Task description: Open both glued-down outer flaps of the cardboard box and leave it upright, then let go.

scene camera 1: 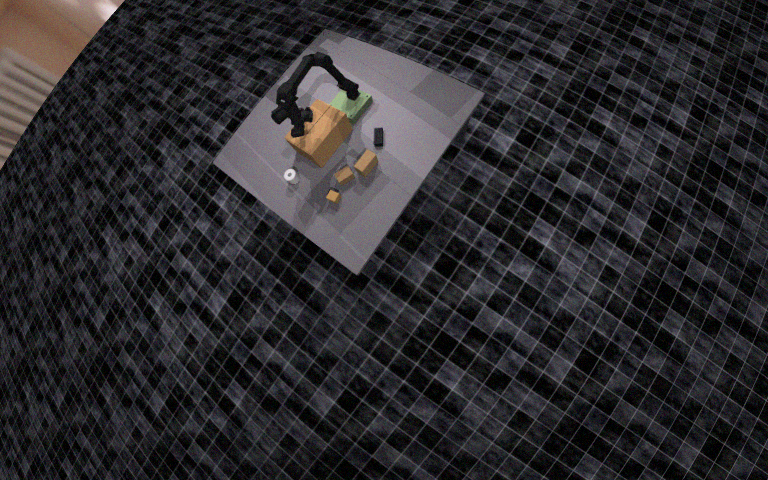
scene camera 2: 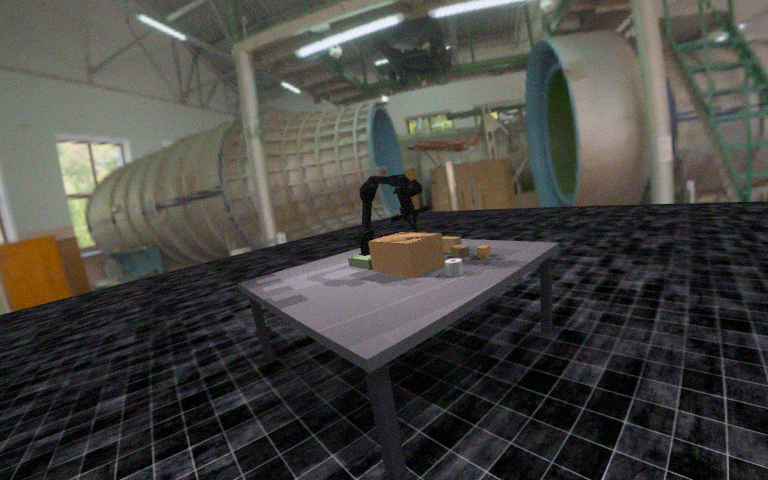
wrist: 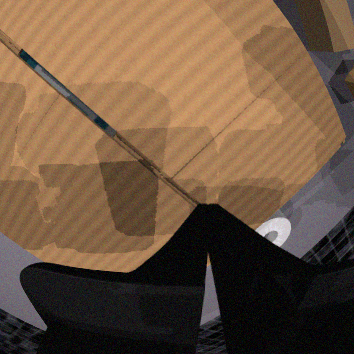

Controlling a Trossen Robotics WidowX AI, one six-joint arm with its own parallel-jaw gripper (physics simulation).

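Where they show: gripper, fingertip midpoint: point(scene camera 2: 415, 231) point(wrist: 206, 212); arm's base, link origin: point(scene camera 1: 353, 95) point(scene camera 2: 366, 253).
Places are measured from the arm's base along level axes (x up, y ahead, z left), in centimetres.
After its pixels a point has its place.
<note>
The cardboard box point(scene camera 1: 331, 140) @[x 4.5, y 33.2, z 12.3 cm] point(scene camera 2: 404, 255) @[x 4.8, y 44.0, z -9.7 cm] point(wrist: 200, 75) @[x 10.4, y 37.0, z 6.2 cm] stands upright on the table. Its two outer flaps lie flat and closed, meeting at a narrow dark seam that runs diagonally in the wrist view. A thin teal and grey strip point(wrist: 70, 95) @[x 8.7, y 32.9, z 0.9 cm] shows in the seam. My gripper point(scene camera 1: 298, 133) @[x 13.4, y 40.9, z 2.2 cm] point(scene camera 2: 416, 228) @[x 13.4, y 40.9, z 2.2 cm] point(wrist: 206, 212) @[x 13.4, y 40.9, z 2.2 cm] is shut and empty, pointing down over the box top. In the wrist view its fingertips overlap the seam line towards the end near the white roll. Whether the tips touch the cardboard cannot be told; they hide that end of the seam.
A white roll point(scene camera 1: 286, 172) @[x 0.7, y 62.0, z -1.1 cm] point(scene camera 2: 453, 269) @[x -2.0, y 64.0, z -1.1 cm] point(wrist: 283, 229) @[x 1.0, y 62.7, z 4.0 cm] stands near the box's corner. Three cardboard blocks point(scene camera 1: 366, 163) @[x 2.8, y 33.5, z 37.2 cm] point(scene camera 2: 483, 251) @[x -2.0, y 59.2, z 28.9 cm] point(wrist: 320, 25) @[x -1.4, y 44.2, z 25.5 cm] and a black block point(scene camera 1: 378, 136) @[x -1.9, y 14.9, z 30.2 cm] are beside the box. A green base plate point(scene camera 1: 361, 107) @[x -0.5, y 4.7, z 9.9 cm] point(scene camera 2: 359, 260) @[x -0.8, y 6.6, z -9.7 cm] lies beside the box on the grey table point(scene camera 1: 356, 243) @[x -5.1, y 70.4, z 56.8 cm] point(scene camera 2: 339, 322) @[x -5.2, y 60.0, z -55.1 cm].
</note>
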